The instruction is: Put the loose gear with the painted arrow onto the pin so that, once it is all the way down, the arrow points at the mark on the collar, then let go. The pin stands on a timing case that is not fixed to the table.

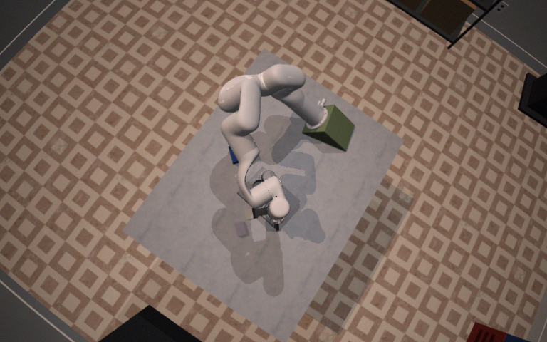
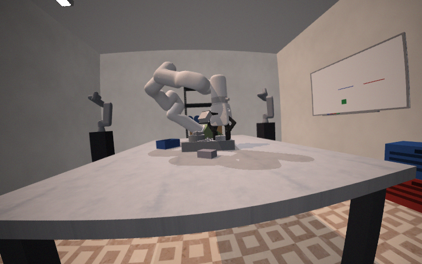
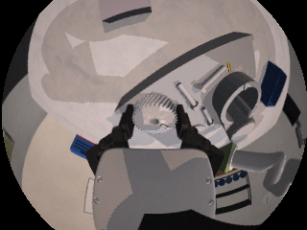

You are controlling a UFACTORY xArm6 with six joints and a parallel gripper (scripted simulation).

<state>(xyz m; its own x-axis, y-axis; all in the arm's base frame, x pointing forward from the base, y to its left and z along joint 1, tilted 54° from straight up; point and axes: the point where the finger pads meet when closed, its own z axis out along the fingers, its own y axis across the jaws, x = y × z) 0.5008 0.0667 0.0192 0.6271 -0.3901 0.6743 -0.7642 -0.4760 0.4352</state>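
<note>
Now: hand 1 cm above the toothed gear. Also, from my hand: blue box 26 cm to the right, 19 cm behind, 5 cm below; small grey block 13 cm ahead, 10 cm to the right, 5 cm below.
</note>
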